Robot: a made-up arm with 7 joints. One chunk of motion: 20 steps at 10 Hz.
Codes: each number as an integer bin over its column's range. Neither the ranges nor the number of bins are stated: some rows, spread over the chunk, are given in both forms.
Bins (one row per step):
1: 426 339 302 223 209 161
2: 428 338 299 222 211 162
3: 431 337 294 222 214 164
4: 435 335 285 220 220 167
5: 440 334 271 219 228 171
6: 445 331 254 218 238 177
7: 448 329 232 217 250 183
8: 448 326 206 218 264 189
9: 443 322 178 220 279 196
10: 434 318 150 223 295 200
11: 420 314 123 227 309 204
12: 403 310 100 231 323 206
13: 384 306 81 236 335 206
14: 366 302 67 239 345 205
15: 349 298 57 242 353 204
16: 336 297 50 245 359 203
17: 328 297 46 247 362 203
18: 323 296 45 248 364 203
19: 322 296 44 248 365 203
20: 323 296 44 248 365 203
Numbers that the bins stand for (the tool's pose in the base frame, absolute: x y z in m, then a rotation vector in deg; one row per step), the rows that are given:
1: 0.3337 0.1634 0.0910 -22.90 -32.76 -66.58
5: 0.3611 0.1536 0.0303 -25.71 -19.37 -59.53
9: 0.3669 0.1301 -0.1517 -25.01 16.56 -41.92
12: 0.2886 0.1067 -0.3043 -17.26 47.55 -34.87
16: 0.1575 0.0812 -0.4022 -7.40 72.92 -36.99
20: 0.1321 0.0793 -0.4139 -5.28 77.14 -36.99
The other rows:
2: 0.3376 0.1614 0.0851 -23.60 -31.35 -65.87
3: 0.3434 0.1595 0.0753 -23.60 -29.24 -64.46
4: 0.3513 0.1556 0.0577 -25.01 -25.01 -62.35
6: 0.3708 0.1477 -0.0029 -26.42 -12.33 -55.30
7: 0.3767 0.1438 -0.0460 -27.12 -3.87 -51.08
8: 0.3767 0.1380 -0.0969 -26.42 5.99 -46.85
10: 0.3493 0.1223 -0.2065 -22.90 27.83 -39.10
11: 0.3219 0.1145 -0.2593 -20.08 37.69 -36.28
13: 0.2515 0.0988 -0.3415 -13.74 56.01 -34.87
14: 0.2162 0.0910 -0.3689 -11.62 63.05 -35.58
15: 0.1830 0.0832 -0.3885 -9.51 68.69 -36.28
17: 0.1419 0.0812 -0.4100 -5.99 75.03 -36.99
18: 0.1321 0.0793 -0.4119 -5.28 76.44 -36.99
19: 0.1301 0.0793 -0.4139 -5.28 77.14 -36.99

